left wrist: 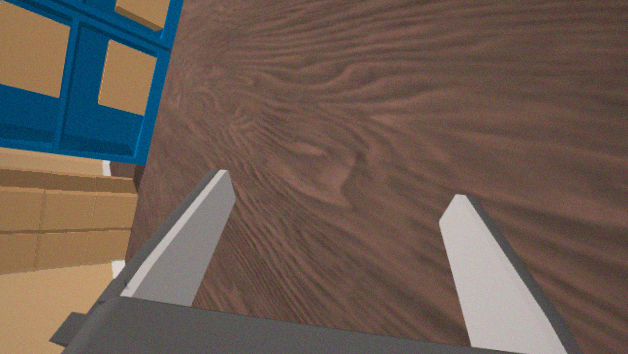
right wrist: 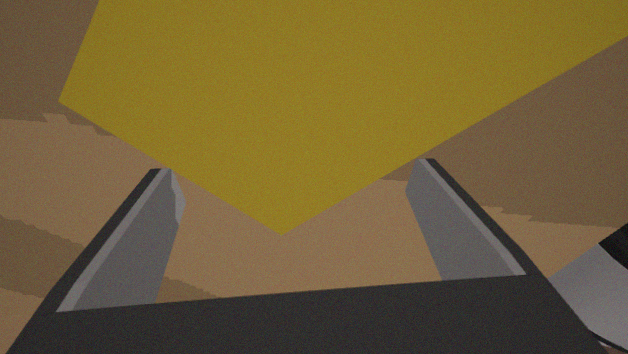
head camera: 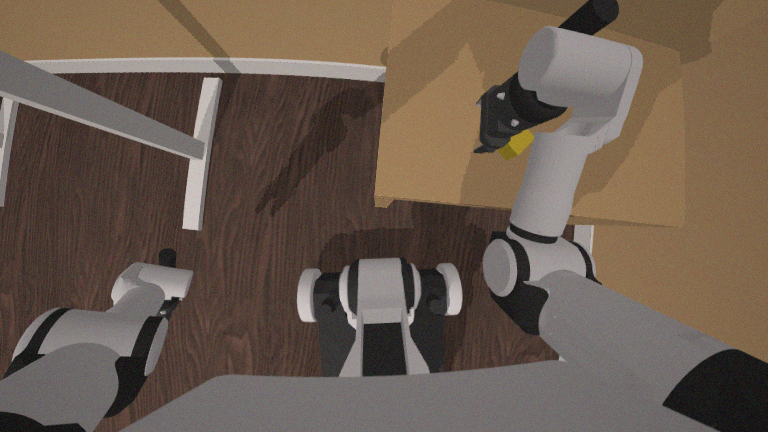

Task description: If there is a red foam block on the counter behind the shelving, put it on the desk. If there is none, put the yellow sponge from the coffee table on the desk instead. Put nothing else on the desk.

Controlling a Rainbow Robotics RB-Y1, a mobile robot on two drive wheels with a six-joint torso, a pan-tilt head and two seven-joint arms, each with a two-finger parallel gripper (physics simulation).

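Frame: origin at the robot's base, x ahead, y left, z up, level; metres.
Where they show: left gripper, fingertip midpoint: (left wrist: pixel 336 196); right gripper, fingertip midpoint: (right wrist: pixel 299 180) (head camera: pixel 478 128).
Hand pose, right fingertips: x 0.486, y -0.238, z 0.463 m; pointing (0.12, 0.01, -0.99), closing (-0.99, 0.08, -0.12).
Note:
After its pixels a point has its place.
A yellow block (head camera: pixel 518 144) @[x 0.437, y -0.312, z 0.496 m] (right wrist: pixel 300 90) @[x 0.478, y -0.292, z 0.496 m], seemingly the sponge, lies on a tan box-shaped piece of furniture (head camera: pixel 424 161) @[x 0.411, y -0.108, z 0.451 m]. My right gripper (head camera: pixel 476 127) @[x 0.486, y -0.238, z 0.463 m] (right wrist: pixel 299 180) @[x 0.486, y -0.238, z 0.463 m] is open beside the block. In the right wrist view the block fills the upper middle, and one corner shows between the fingers, which do not grip it. My left gripper (head camera: pixel 169 307) @[x 0.004, y 0.673, z 0.327 m] (left wrist: pixel 336 196) @[x 0.004, y 0.673, z 0.327 m] is open and empty above the dark wood floor; the wrist partly hides it in the head view. A red foam block does not show in these views.
A white frame with a foot bar (head camera: pixel 201 155) @[x 0.589, y 0.767, z 0.035 m] and a grey beam (head camera: pixel 107 118) @[x 0.595, y 0.765, z 0.402 m] stands at the upper left of the head view. Blue shelving (left wrist: pixel 151 110) @[x -2.169, y 0.721, z 0.042 m] and tan boxes (left wrist: pixel 67 210) @[x -2.285, y -0.147, z 0.411 m] are at the left of the left wrist view. My wheeled base (head camera: pixel 381 284) is below the tan furniture.

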